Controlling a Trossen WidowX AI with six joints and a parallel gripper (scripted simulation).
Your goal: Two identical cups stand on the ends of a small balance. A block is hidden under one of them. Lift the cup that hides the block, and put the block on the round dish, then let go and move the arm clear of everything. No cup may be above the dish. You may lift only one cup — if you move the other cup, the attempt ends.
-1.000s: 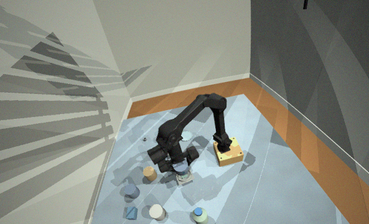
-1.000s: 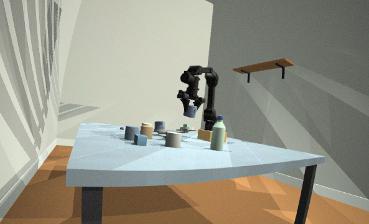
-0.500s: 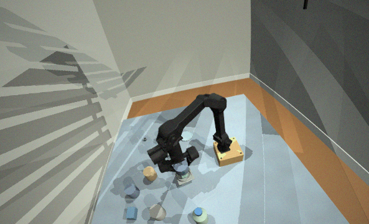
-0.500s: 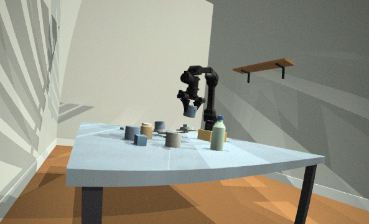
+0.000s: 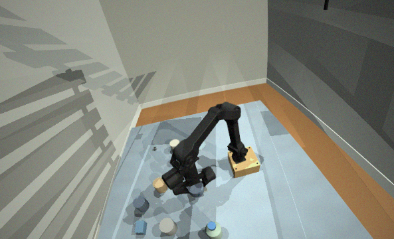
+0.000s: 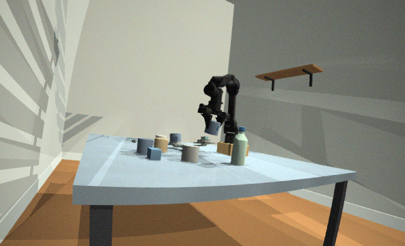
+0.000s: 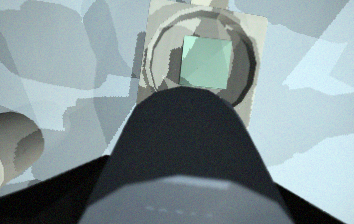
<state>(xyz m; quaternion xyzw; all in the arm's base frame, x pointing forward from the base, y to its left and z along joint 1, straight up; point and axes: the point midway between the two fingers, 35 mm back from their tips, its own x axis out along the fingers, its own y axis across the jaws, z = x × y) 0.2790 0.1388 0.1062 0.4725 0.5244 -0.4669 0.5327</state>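
My gripper tip is now 5 cm to the left of the green block and 6 cm above it. From my gripper tip the other things lie so: grey cylinder (20 cm ahead, 8 cm to the left, 11 cm below); balance beam (1 cm ahead, 17 cm to the right, 10 cm below); bottle (2 cm behind, 18 cm to the left, 3 cm below).
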